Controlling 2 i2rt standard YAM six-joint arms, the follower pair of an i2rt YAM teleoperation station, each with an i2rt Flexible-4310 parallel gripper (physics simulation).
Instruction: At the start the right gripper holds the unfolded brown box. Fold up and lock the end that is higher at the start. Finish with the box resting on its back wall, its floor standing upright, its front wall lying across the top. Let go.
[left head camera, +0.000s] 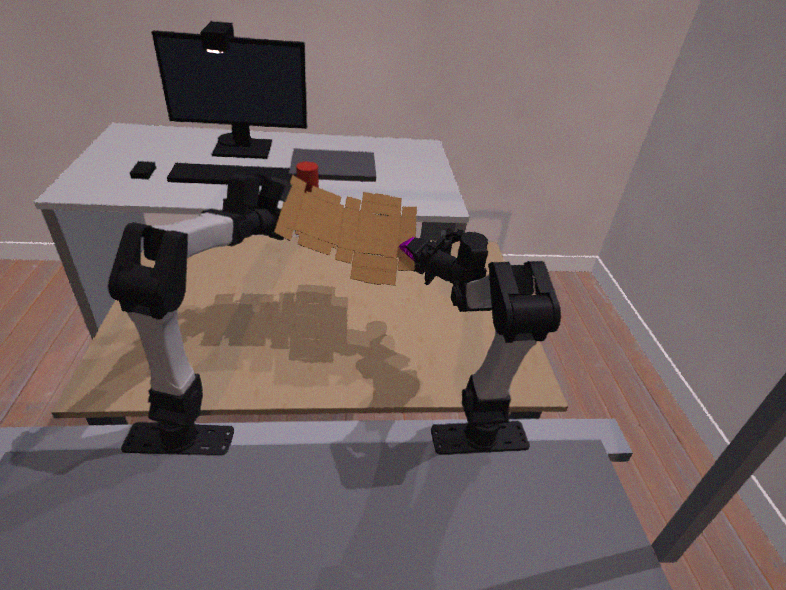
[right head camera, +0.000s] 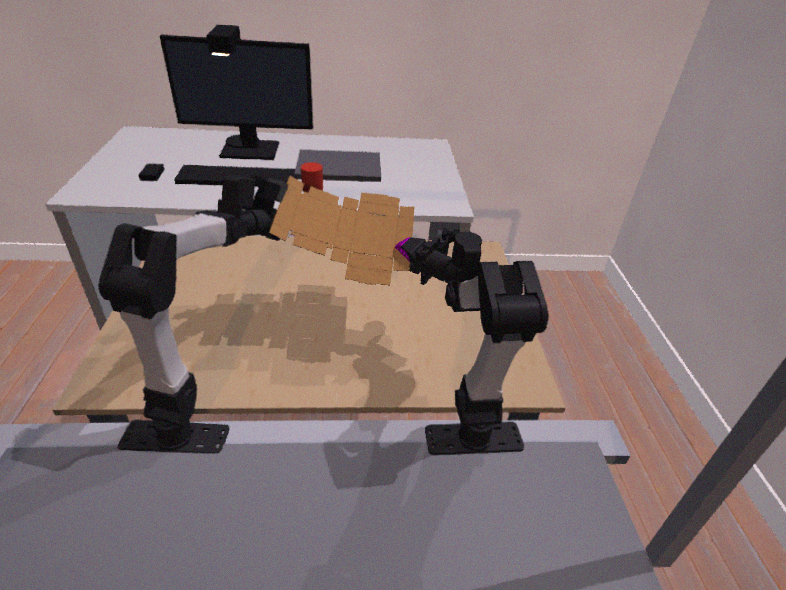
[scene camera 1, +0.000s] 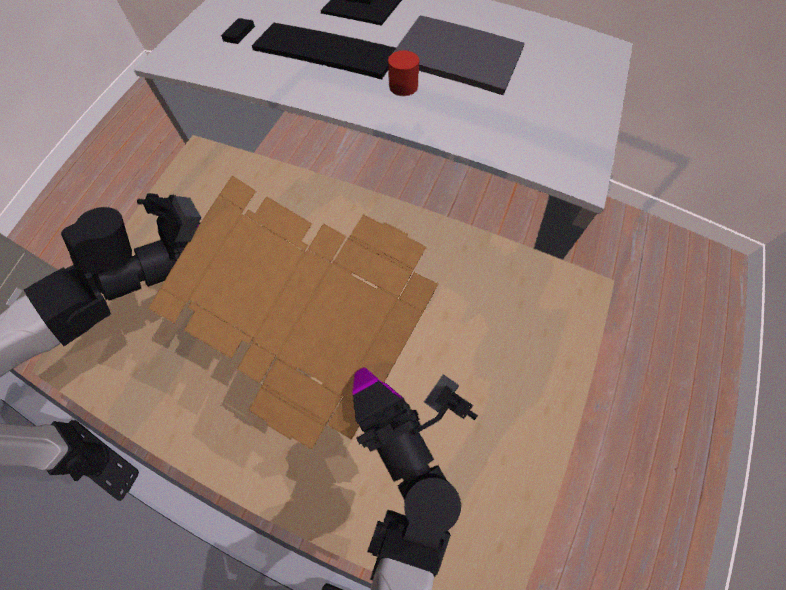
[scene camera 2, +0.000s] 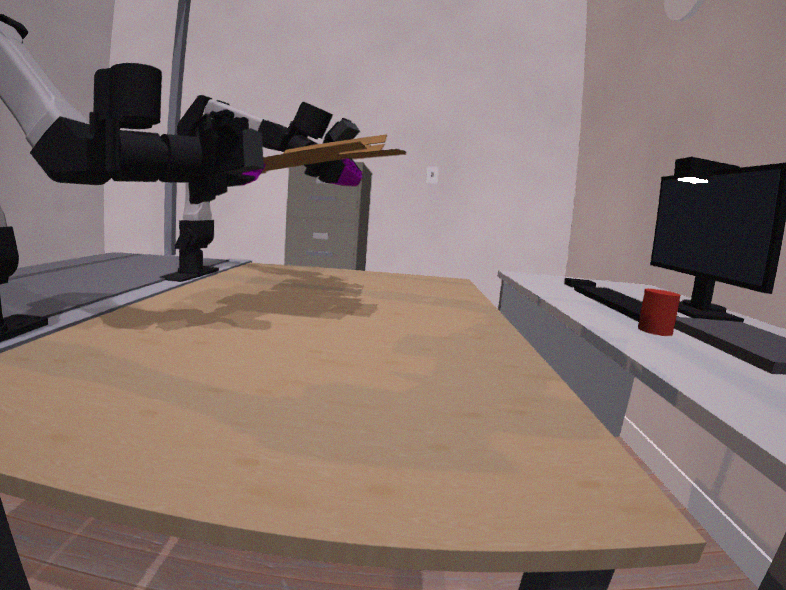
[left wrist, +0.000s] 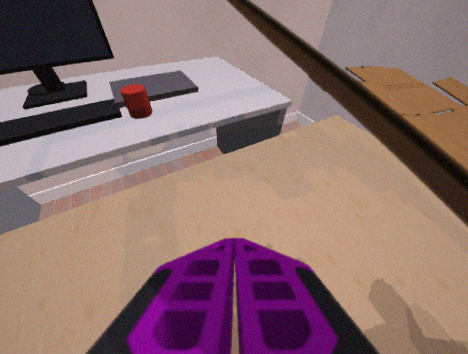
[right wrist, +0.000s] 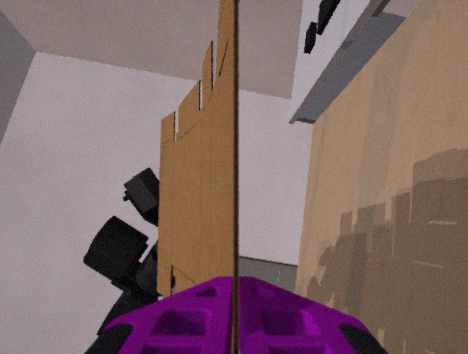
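Seen in the pictures: left gripper, fingertip midpoint: (scene camera 2: 359, 181) (left wrist: 234, 246); right gripper, fingertip midpoint: (left head camera: 400, 245) (right head camera: 396, 245) (scene camera 1: 360, 369) (right wrist: 235, 290); left arm's base, origin of the base link: (left head camera: 180, 441) (right head camera: 176, 439) (scene camera 1: 97, 459) (scene camera 2: 190, 275); right arm's base, origin of the base link: (left head camera: 479, 438) (right head camera: 473, 439).
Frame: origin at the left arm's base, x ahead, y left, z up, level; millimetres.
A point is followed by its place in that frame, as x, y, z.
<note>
The brown box (left head camera: 374, 228) @(434, -368, 262) (right head camera: 371, 228) @(435, -368, 262) (scene camera 1: 342, 317) @(432, -378, 261) (scene camera 2: 330, 151) @(482, -449, 268) (right wrist: 200, 190) @(427, -286, 275) is unfolded and held above the table. Its left-hand part, in the head views, slopes upward from the rest. My right gripper (left head camera: 407, 247) @(382, -430, 250) (right head camera: 403, 247) @(382, -430, 250) (scene camera 1: 365, 379) @(382, -430, 250) (right wrist: 235, 290) @(382, -430, 250) is shut on its near right corner. My left gripper (scene camera 2: 349, 172) @(472, -158, 250) (left wrist: 234, 246) @(472, -158, 250) is shut and empty, with its fingertips below the box's raised left-hand part; the box hides them in the head views and scene camera 1. In the left wrist view, a dark panel edge crosses at the upper right, with flaps beyond it.
The wooden table (left head camera: 412, 368) @(220, -477, 8) (scene camera 2: 380, 412) @(588, -626, 8) lies below, with the box's shadow on it. Behind it, a white desk (left head camera: 419, 184) (scene camera 1: 571, 127) carries a red cup (left head camera: 307, 174) (scene camera 1: 403, 73), a monitor (left head camera: 234, 82), a keyboard (scene camera 1: 323, 50) and a grey pad (scene camera 1: 463, 53).
</note>
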